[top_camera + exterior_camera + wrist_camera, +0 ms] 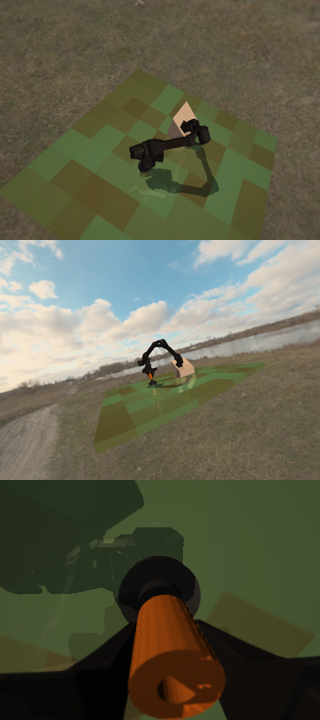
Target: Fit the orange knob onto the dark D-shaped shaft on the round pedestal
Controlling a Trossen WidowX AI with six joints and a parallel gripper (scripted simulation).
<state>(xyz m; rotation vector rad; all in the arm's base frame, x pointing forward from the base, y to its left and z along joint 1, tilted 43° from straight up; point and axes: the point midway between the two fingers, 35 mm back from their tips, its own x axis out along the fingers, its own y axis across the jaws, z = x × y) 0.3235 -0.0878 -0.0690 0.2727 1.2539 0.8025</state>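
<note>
Right now my gripper tip is 2 cm below the orange knob. Round my gripper tip: dark round pedestal (4 cm below).
</note>
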